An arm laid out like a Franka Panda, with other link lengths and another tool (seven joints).
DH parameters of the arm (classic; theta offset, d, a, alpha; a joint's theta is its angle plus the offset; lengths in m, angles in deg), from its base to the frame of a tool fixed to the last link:
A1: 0 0.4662 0 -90
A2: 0 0 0 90
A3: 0 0.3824 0.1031 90
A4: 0 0 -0.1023 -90
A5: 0 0.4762 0 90
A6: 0 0 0.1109 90
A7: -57 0.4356 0.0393 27.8
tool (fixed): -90 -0.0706 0 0
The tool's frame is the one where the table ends.
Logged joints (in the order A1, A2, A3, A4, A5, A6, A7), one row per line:
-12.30, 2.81, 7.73, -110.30, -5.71, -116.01, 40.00
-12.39, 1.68, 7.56, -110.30, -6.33, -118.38, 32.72
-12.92, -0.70, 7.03, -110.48, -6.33, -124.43, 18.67
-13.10, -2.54, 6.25, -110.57, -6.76, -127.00, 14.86
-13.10, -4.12, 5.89, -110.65, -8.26, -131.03, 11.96
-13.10, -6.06, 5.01, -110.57, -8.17, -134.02, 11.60
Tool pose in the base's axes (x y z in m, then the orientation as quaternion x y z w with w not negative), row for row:
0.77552, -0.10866, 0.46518, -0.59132, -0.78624, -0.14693, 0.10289
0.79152, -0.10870, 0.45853, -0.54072, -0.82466, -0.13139, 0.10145
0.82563, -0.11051, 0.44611, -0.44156, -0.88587, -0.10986, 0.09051
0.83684, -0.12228, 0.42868, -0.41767, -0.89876, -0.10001, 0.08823
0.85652, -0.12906, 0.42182, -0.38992, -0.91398, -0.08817, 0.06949
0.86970, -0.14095, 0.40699, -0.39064, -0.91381, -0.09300, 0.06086
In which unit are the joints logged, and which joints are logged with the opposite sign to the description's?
The joints are logged in degrees. Opposite sign: A2, A6.
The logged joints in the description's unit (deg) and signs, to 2 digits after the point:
-12.30, -2.81, 7.73, -110.30, -5.71, 116.01, 40.00
-12.39, -1.68, 7.56, -110.30, -6.33, 118.38, 32.72
-12.92, 0.70, 7.03, -110.48, -6.33, 124.43, 18.67
-13.10, 2.54, 6.25, -110.57, -6.76, 127.00, 14.86
-13.10, 4.12, 5.89, -110.65, -8.26, 131.03, 11.96
-13.10, 6.06, 5.01, -110.57, -8.17, 134.02, 11.60

